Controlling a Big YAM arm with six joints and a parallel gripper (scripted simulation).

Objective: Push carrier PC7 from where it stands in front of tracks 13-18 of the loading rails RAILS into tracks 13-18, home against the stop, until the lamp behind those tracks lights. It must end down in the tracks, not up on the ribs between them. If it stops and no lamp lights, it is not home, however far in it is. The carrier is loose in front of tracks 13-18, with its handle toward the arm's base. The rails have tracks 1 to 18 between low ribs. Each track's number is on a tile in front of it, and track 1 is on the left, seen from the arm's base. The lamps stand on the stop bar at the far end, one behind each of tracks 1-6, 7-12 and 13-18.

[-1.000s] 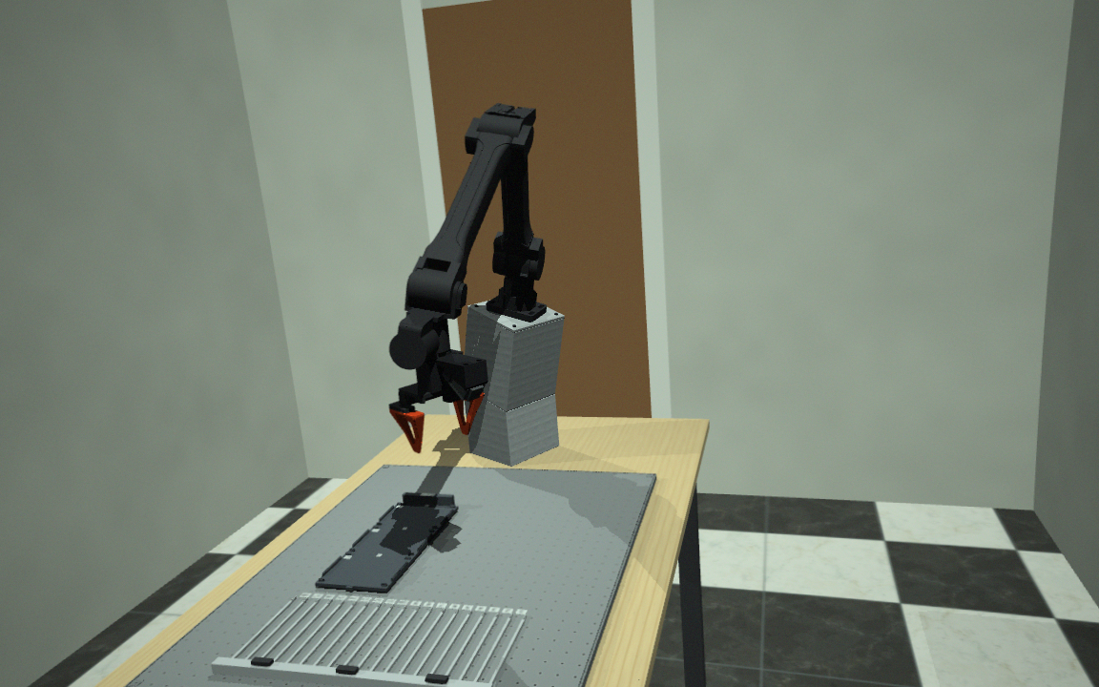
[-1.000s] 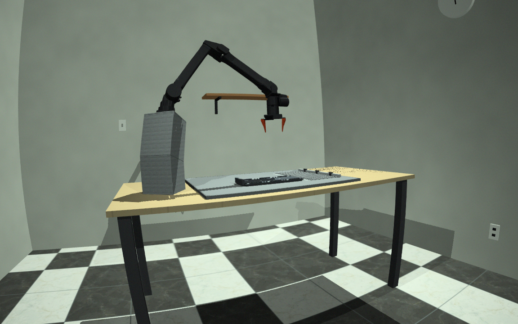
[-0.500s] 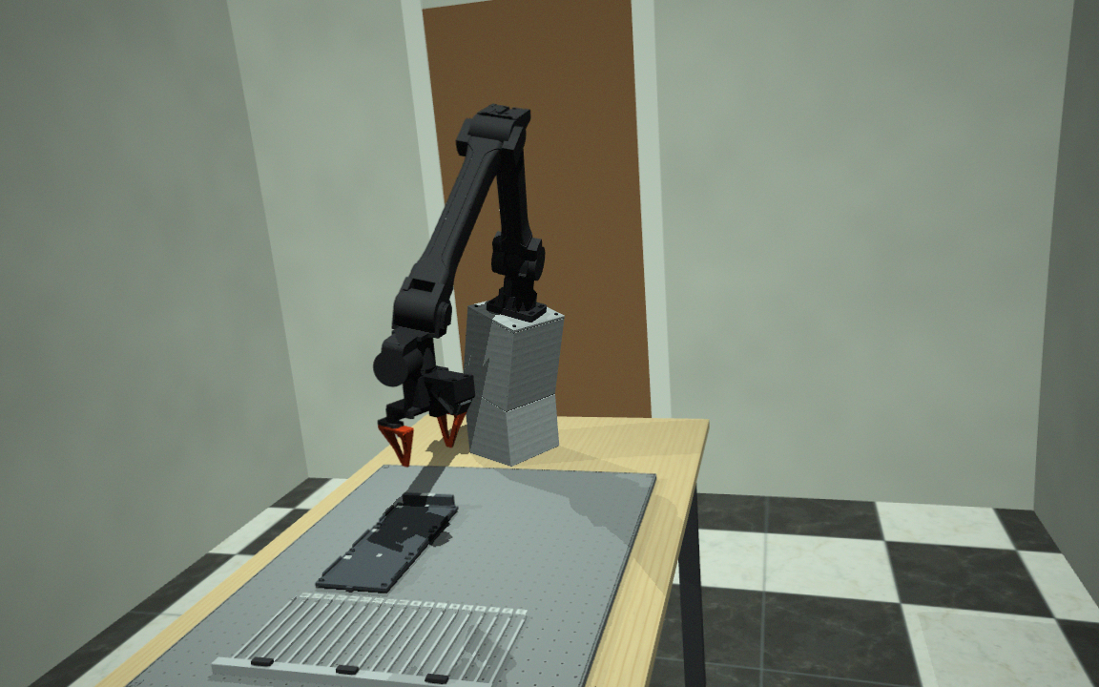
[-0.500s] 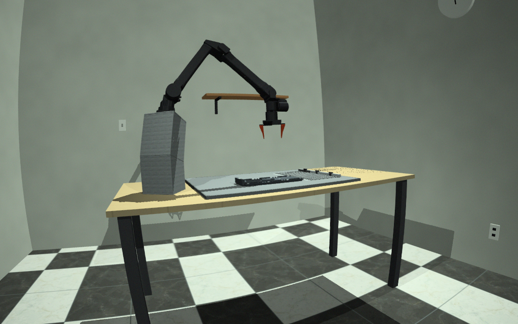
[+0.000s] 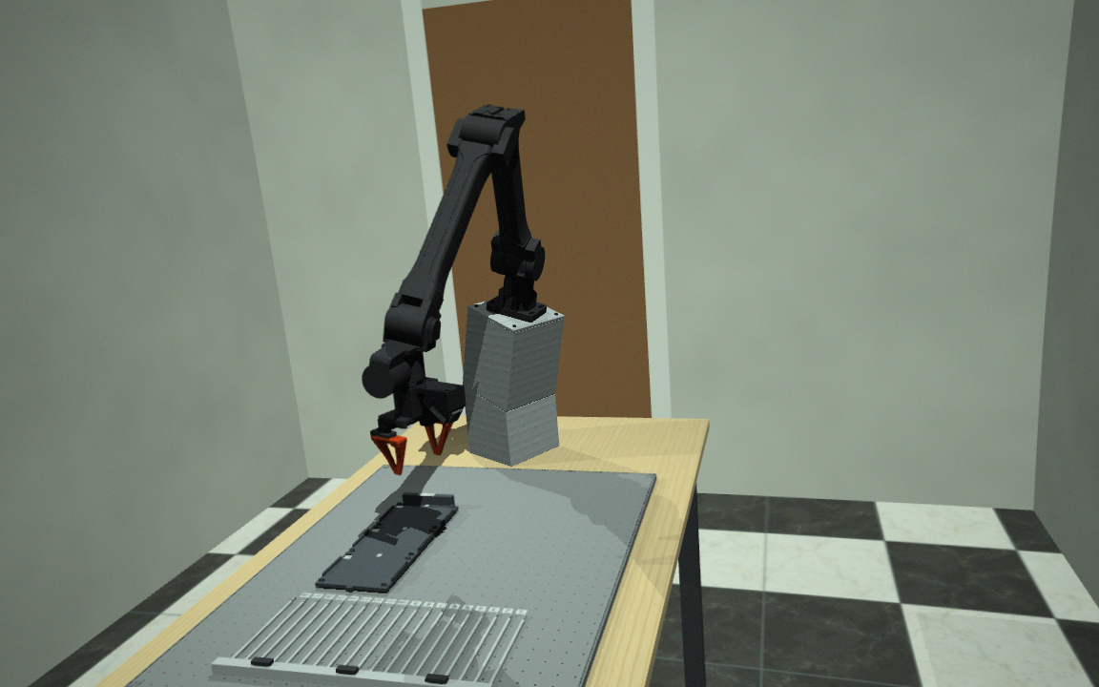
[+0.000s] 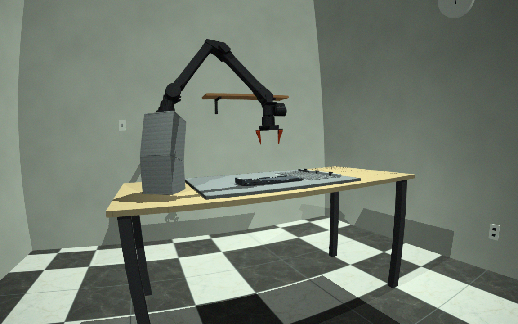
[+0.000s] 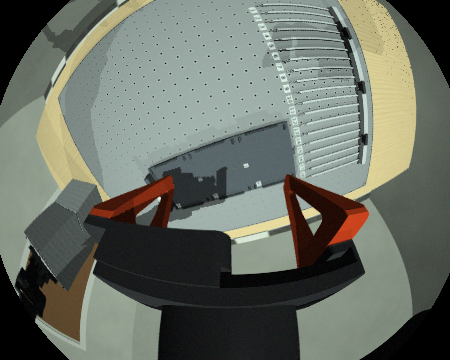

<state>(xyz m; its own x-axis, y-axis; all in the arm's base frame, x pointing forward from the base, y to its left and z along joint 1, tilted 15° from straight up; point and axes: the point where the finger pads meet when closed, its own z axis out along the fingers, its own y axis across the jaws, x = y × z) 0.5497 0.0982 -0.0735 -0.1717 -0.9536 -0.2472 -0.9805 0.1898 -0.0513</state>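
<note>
Now: hand 3 cm past the carrier PC7, 10 cm to the left of it and 18 cm above it.
</note>
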